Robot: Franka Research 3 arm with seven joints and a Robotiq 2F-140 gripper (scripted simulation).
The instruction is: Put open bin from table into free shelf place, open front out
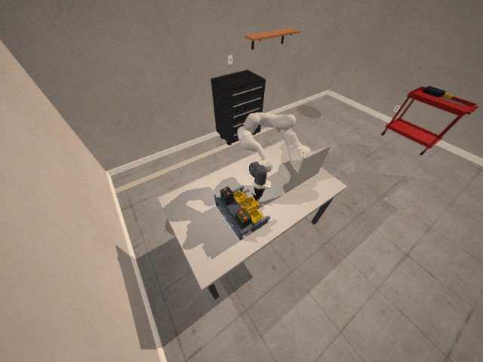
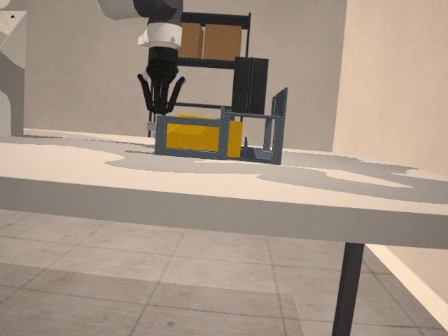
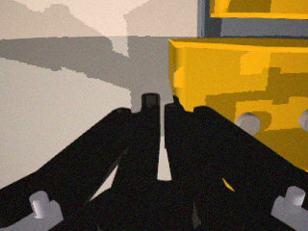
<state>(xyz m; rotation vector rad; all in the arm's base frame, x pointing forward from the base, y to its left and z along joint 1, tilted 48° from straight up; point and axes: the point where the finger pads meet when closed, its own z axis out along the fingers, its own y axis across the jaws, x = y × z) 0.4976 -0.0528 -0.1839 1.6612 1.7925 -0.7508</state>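
The grey shelf lip is 40 mm ahead of my hand, 10 mm to the left of it and 40 mm below it.
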